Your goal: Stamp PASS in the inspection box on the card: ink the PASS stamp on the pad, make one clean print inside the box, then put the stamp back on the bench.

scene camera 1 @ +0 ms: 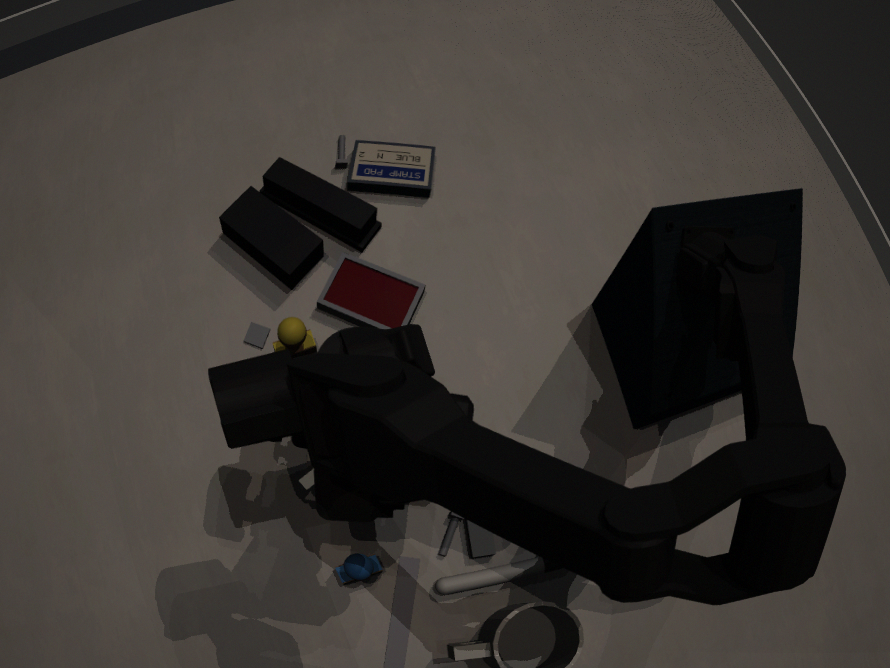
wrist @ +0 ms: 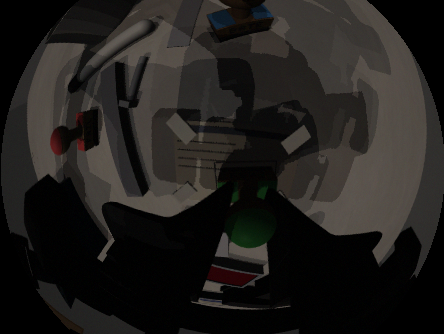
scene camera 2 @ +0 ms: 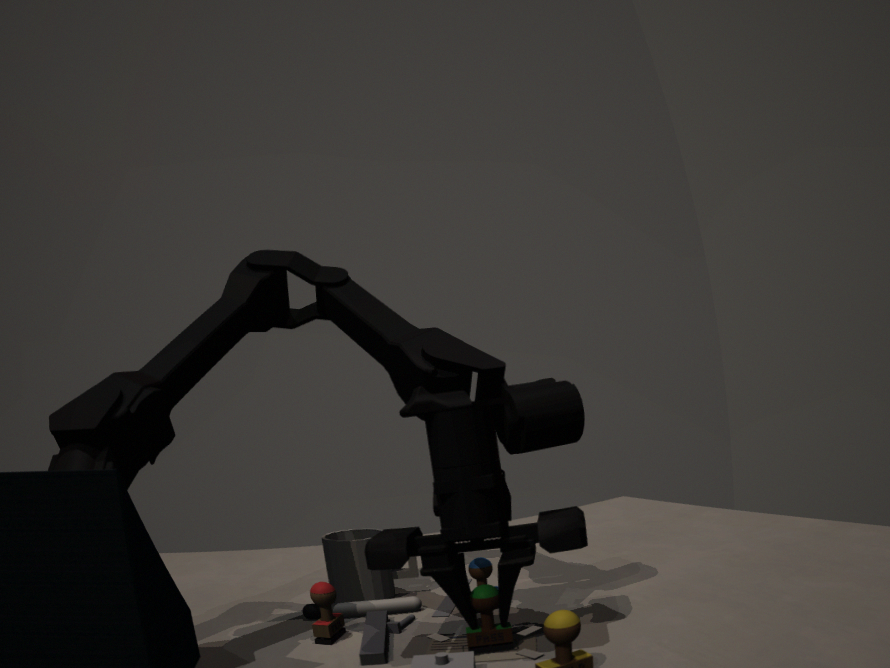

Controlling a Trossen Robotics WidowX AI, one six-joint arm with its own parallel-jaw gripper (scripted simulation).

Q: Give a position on a mug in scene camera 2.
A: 346, 565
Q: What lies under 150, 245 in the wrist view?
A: The gripper.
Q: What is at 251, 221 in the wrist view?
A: A green-knobbed stamp.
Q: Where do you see a blue stamp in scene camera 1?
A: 357, 566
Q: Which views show the gripper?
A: Scene camera 1, the wrist view and scene camera 2: all of them.
